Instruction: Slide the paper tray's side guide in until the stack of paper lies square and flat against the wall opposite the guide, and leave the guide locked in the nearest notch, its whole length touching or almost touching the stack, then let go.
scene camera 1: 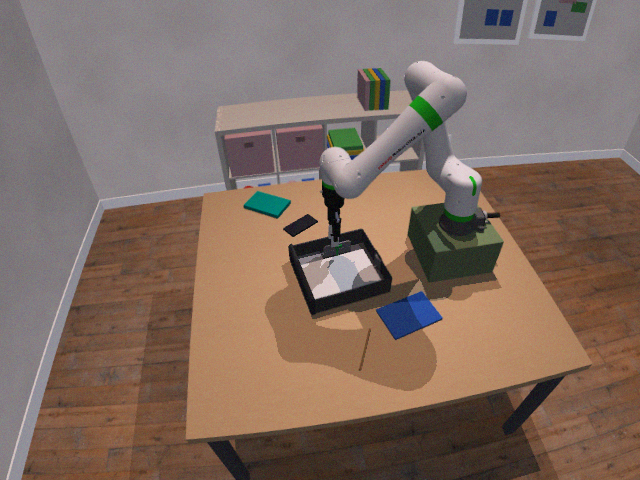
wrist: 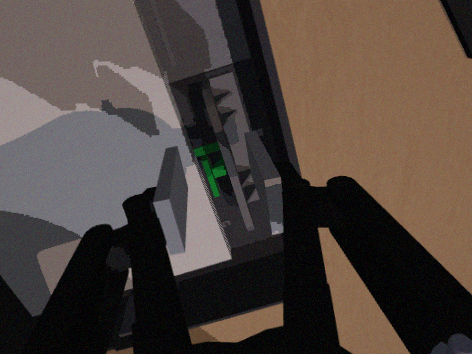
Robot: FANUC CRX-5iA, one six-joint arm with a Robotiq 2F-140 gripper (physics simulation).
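Seen in the pictures: gripper, fingertip midpoint: (scene camera 1: pixel 333 242) (wrist: pixel 215 160); arm's base, origin of the base link: (scene camera 1: pixel 456 224).
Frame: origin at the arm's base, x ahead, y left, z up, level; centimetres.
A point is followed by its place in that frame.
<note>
The black paper tray (scene camera 1: pixel 356 298) @(x 42.7, y 24.9, z -14.8 cm) (wrist: pixel 235 292) @(x 35.9, y -0.8, z -11.3 cm) stands on the table with a white paper stack (scene camera 1: pixel 323 283) @(x 55.2, y 18.4, z -13.1 cm) (wrist: pixel 201 240) @(x 40.7, y 2.4, z -13.2 cm) inside. The side guide (scene camera 1: pixel 343 249) @(x 46.6, y -0.4, z -13.3 cm) (wrist: pixel 241 195) @(x 47.3, y -0.7, z -9.2 cm), dark grey with a green latch part (wrist: pixel 213 172) @(x 48.9, y 1.4, z -9.9 cm), stands near the tray's back wall. In the wrist view the stack's edge runs close along the guide. In the scene view the stack reaches near the front wall; whether it touches is too small to tell. My gripper (scene camera 1: pixel 335 241) @(x 50.9, y 1.4, z -7.2 cm) (wrist: pixel 215 160) @(x 50.9, y 1.4, z -7.2 cm) points down, partly open, one finger over the stack side and one on the back-wall side of the guide's latch area, gripping nothing.
A black phone (scene camera 1: pixel 300 225) @(x 65.6, y -19.8, z -16.3 cm) (wrist: pixel 461 20) @(x 60.7, y -20.6, z -16.3 cm) and a teal book (scene camera 1: pixel 267 204) @(x 82.3, y -34.9, z -15.3 cm) lie behind the tray. A blue folder (scene camera 1: pixel 409 315) @(x 23.0, y 32.7, z -16.3 cm) and a thin brown stick (scene camera 1: pixel 364 349) @(x 41.1, y 46.7, z -16.4 cm) lie in front. The green robot base block (scene camera 1: pixel 460 255) @(x 1.4, y 14.6, z -3.3 cm) stands to the right.
</note>
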